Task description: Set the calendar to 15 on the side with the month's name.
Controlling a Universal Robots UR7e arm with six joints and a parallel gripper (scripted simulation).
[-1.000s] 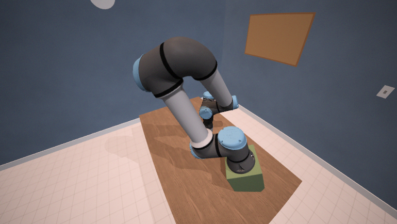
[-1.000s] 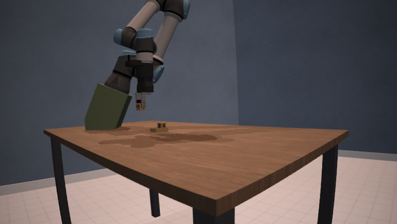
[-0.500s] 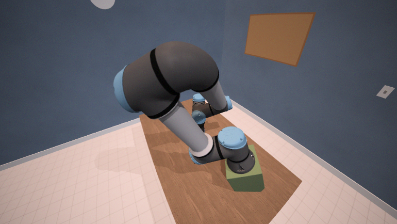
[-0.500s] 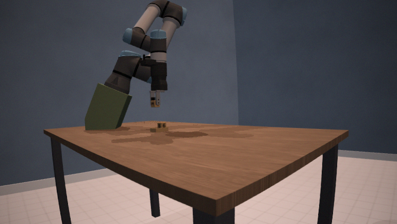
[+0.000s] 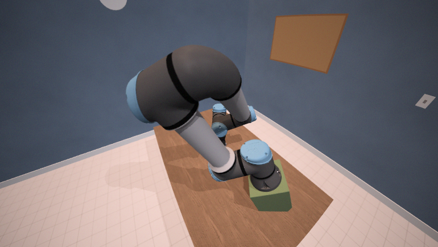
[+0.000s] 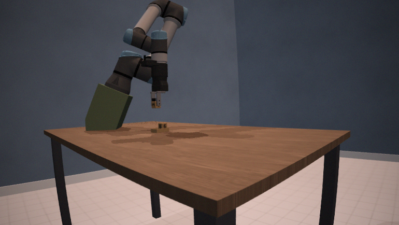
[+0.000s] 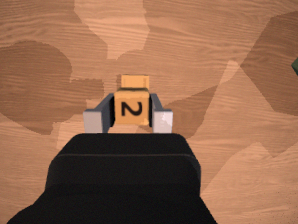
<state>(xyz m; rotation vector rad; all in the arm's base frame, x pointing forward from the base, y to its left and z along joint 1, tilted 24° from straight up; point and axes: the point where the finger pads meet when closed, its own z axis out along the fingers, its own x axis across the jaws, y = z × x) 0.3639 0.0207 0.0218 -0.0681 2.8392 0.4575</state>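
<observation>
Now: the wooden tray 2 cm to the left of my hand and 13 cm below it. From my hand the other things lie so: wooden cube (1 cm below).
</observation>
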